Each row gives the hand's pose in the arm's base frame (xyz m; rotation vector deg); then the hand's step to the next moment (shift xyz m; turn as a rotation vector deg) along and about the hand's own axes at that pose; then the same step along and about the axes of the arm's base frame.
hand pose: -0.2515 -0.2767 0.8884 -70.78 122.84 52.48
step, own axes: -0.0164 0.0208 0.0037 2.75 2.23 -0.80
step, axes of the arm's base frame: -0.0104 0.0193 0.0153 -3.31 -1.30 -0.72
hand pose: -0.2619 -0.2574 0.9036 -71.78 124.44 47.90
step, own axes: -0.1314 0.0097 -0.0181 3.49 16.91 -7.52
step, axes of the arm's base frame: 0.0494 0.0671 0.1037 -17.36 -0.81 7.26
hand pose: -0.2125 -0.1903 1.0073 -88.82 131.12 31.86
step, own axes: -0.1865 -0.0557 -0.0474 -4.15 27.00 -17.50
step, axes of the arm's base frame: 0.1168 0.1088 0.1210 -24.47 3.89 20.94
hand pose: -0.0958 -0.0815 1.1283 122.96 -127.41 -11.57
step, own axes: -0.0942 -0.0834 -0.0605 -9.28 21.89 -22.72
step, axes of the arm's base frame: 0.0938 0.0875 0.0550 -18.57 8.52 25.77
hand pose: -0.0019 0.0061 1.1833 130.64 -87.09 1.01
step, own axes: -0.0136 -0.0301 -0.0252 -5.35 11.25 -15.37
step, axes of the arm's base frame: 0.0264 0.0303 0.0105 -9.02 6.12 16.51
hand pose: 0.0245 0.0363 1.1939 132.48 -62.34 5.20
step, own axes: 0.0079 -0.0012 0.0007 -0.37 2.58 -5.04
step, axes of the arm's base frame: 0.0060 -0.0052 0.0012 -1.23 1.61 5.30
